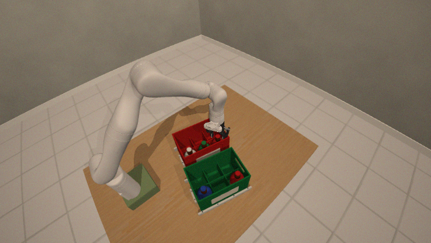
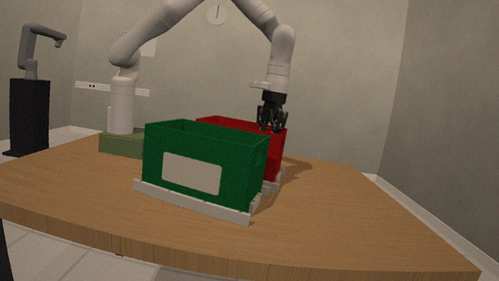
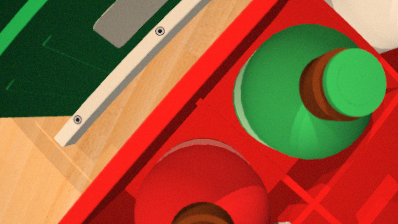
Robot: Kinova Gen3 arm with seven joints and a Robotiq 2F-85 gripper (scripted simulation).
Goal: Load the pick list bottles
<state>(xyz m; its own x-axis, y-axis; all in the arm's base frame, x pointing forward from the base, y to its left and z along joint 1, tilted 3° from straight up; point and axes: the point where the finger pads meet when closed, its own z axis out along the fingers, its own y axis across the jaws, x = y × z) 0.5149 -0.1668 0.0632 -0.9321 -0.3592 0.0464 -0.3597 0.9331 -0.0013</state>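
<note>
Right now the red-labelled bottle is 12 cm behind my hand, 22 cm to the right of it and 7 cm below it. The rest, counted from my hand: red crate: 7 cm behind, 7 cm to the left, 7 cm below; then red-label bottle: 7 cm below; then green-label bottle: 8 cm behind, 3 cm to the left, 7 cm below.
</note>
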